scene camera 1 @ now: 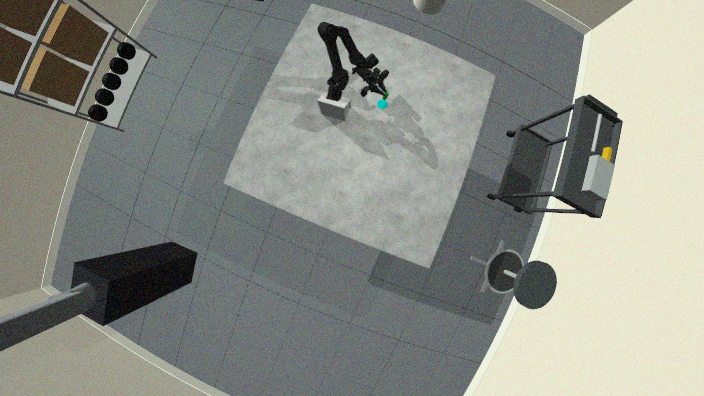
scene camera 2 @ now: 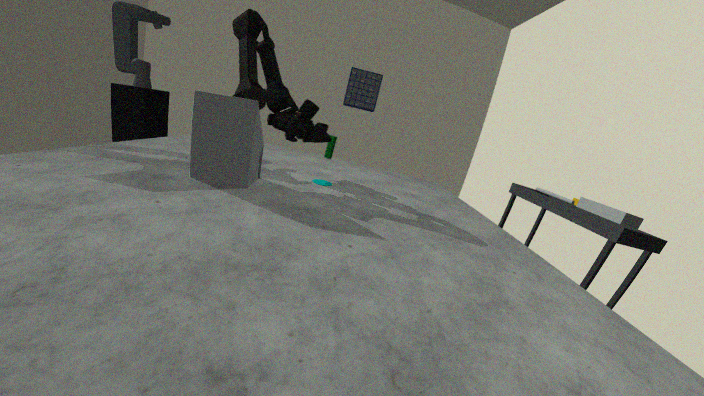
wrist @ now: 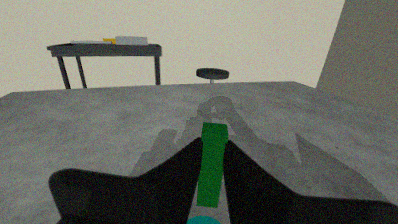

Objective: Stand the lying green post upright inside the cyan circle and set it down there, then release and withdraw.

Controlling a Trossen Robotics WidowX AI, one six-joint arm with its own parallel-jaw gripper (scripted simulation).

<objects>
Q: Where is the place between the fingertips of my gripper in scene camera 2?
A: At 332,140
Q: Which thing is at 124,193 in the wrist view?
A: My gripper.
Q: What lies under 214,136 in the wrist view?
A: A green post.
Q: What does my gripper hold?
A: A green post.
</objects>
